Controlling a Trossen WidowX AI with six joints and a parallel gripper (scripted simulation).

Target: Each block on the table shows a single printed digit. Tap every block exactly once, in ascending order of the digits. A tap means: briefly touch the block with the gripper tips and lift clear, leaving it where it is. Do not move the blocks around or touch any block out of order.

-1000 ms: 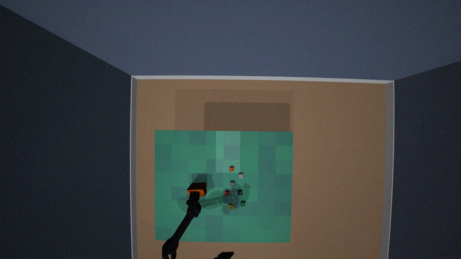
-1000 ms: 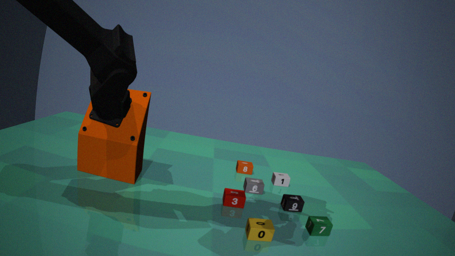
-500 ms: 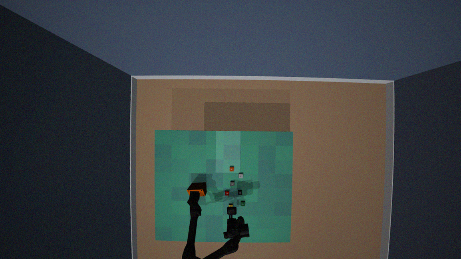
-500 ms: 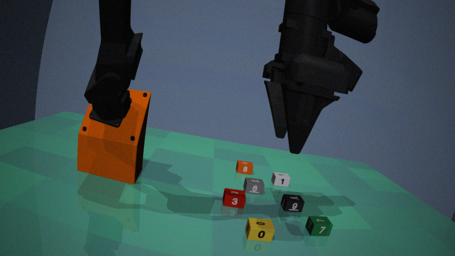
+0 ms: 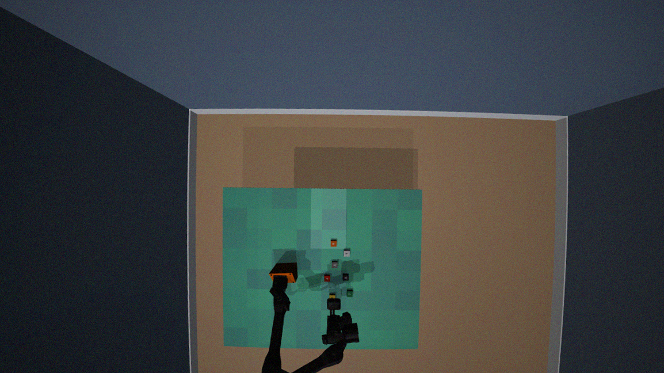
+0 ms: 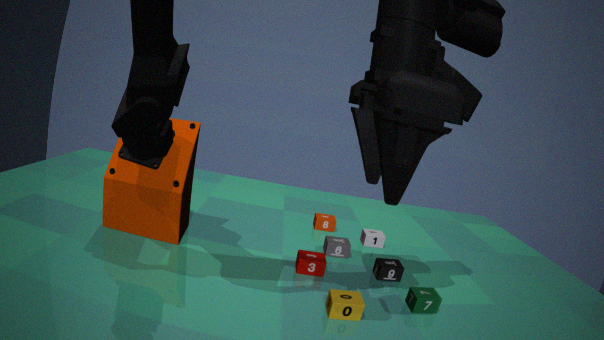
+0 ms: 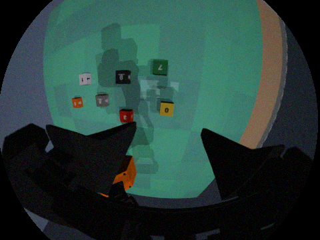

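My gripper tip is 1 cm past the yellow block and 12 cm above it. The rest, counted from my gripper tip: red block (4 cm behind, 10 cm to the left, 12 cm below); black block (6 cm ahead, 12 cm to the left, 12 cm below); green block (9 cm ahead, 3 cm to the left, 12 cm below).
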